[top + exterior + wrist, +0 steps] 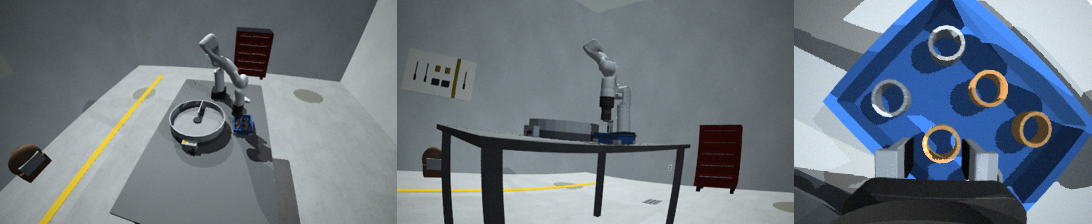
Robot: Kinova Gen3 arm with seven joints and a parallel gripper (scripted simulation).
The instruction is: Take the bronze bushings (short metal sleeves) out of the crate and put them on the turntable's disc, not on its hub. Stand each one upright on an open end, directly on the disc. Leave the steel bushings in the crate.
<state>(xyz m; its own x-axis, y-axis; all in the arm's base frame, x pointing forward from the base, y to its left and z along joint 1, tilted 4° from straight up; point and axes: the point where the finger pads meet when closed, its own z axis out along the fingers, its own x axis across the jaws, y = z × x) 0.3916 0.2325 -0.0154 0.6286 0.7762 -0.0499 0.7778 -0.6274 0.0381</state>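
Now: the blue crate 50 mm below my hand, 40 mm to the left of it and 10 mm behind it. From my hand the other things lie so: turntable 310 mm to the right, 80 mm ahead, 20 mm below.
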